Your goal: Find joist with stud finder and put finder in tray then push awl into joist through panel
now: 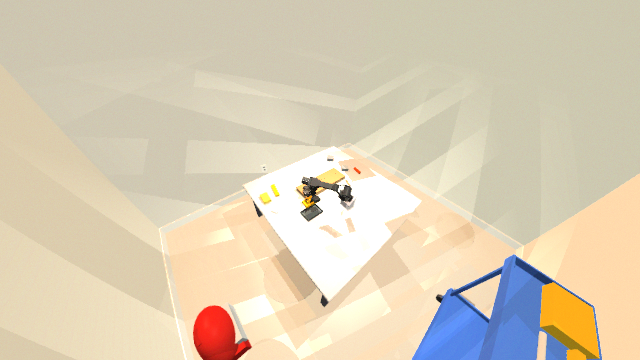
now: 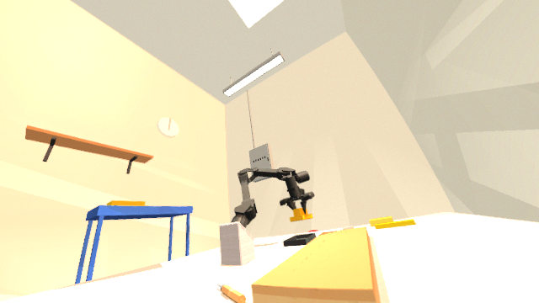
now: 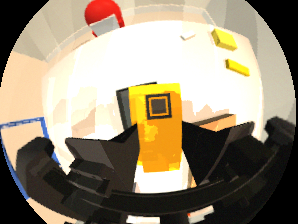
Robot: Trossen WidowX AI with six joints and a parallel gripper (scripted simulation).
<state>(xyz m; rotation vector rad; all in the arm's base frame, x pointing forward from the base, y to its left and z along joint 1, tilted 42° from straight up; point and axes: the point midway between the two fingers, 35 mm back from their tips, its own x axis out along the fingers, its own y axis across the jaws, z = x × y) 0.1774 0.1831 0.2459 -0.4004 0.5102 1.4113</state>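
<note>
Right now my gripper tip is 110 mm above the dark tray and 30 mm past it. Round my gripper tip: awl (530 mm to the right, 120 mm below, 10 mm behind); then orange stud finder (20 mm above, 10 mm to the left).
</note>
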